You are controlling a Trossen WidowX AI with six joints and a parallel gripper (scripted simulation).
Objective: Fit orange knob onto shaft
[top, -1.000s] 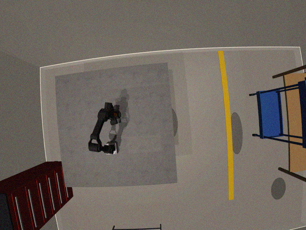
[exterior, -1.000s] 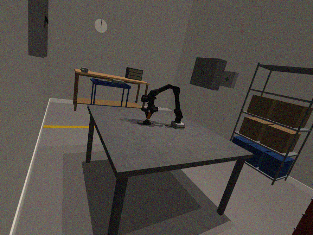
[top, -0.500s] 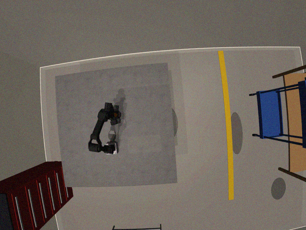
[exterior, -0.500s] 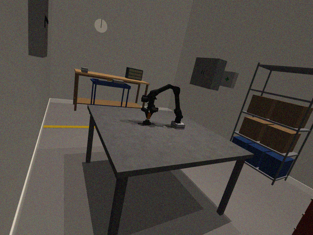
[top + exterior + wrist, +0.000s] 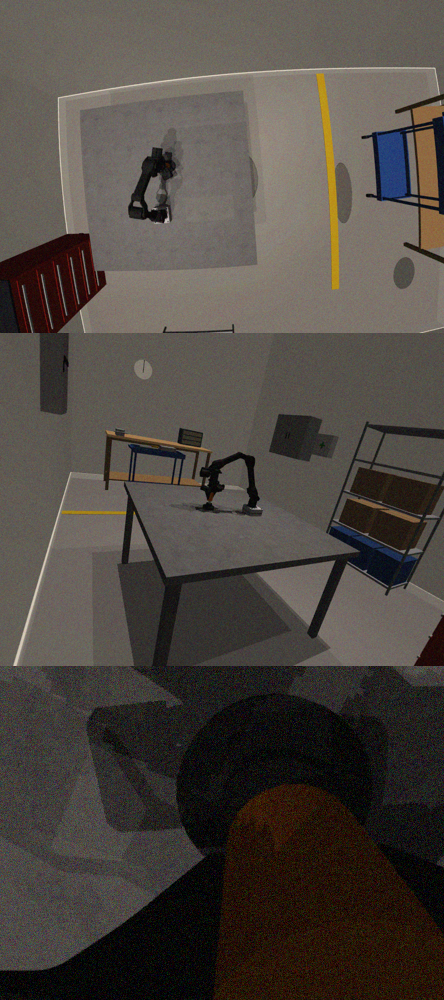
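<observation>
Now: gripper tip 4 cm above the dark round pedestal. Round my gripper tip: orange knob (3 cm above).
</observation>
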